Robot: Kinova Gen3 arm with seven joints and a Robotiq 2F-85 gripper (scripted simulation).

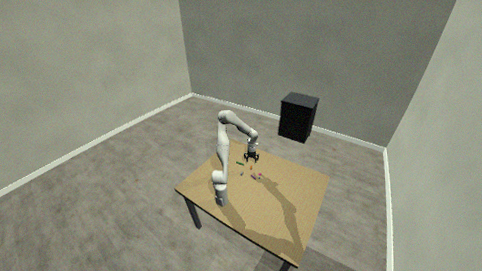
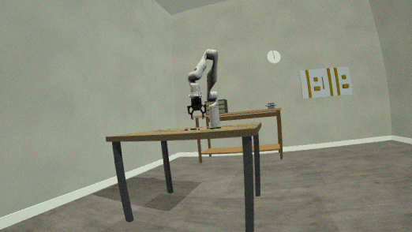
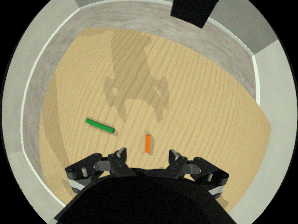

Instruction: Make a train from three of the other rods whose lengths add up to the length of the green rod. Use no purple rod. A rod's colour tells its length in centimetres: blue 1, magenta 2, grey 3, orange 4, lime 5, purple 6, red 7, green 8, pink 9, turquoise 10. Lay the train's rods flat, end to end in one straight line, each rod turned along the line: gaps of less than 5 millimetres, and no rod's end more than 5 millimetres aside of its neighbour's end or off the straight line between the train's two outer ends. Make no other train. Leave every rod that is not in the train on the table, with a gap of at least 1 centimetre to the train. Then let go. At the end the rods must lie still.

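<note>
The orange rod is 8 cm below my hand. Round my hand: green rod (12 cm to the left, 8 cm below); grey rod (10 cm behind, 4 cm to the left, 8 cm below); magenta rod (4 cm behind, 11 cm to the right, 8 cm below).
</note>
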